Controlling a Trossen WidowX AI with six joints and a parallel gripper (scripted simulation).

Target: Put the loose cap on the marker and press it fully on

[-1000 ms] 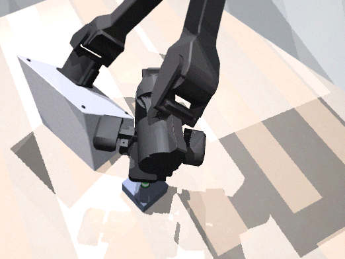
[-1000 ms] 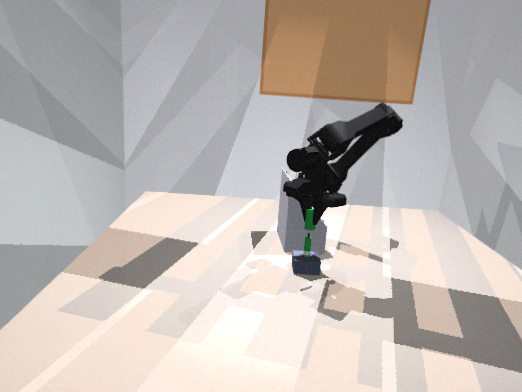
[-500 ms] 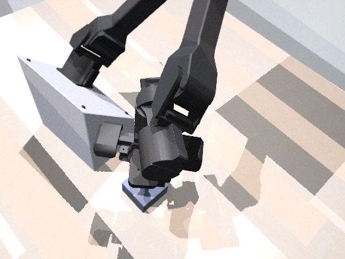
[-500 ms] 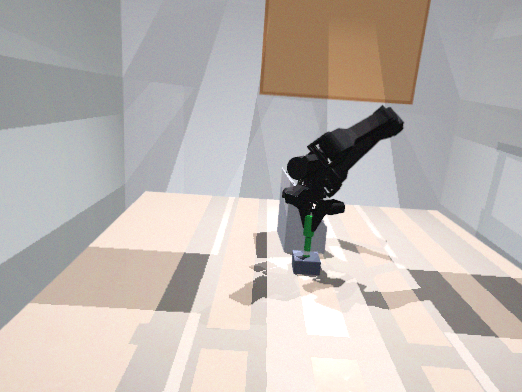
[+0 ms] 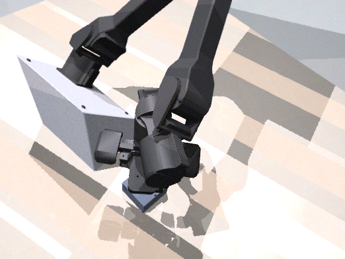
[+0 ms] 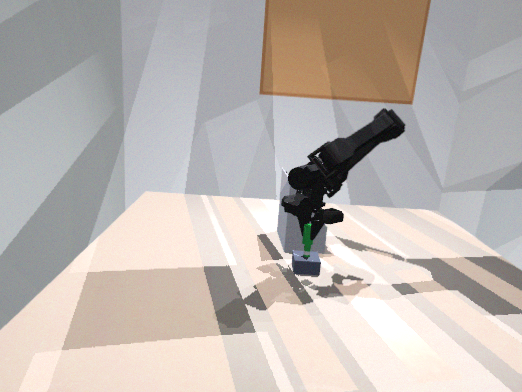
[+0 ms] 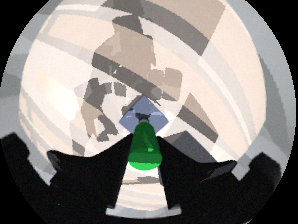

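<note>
My gripper tip is 8 cm above the grey-blue holder block. The rest, counted from my gripper tip: green cap: 1 cm above.
</note>
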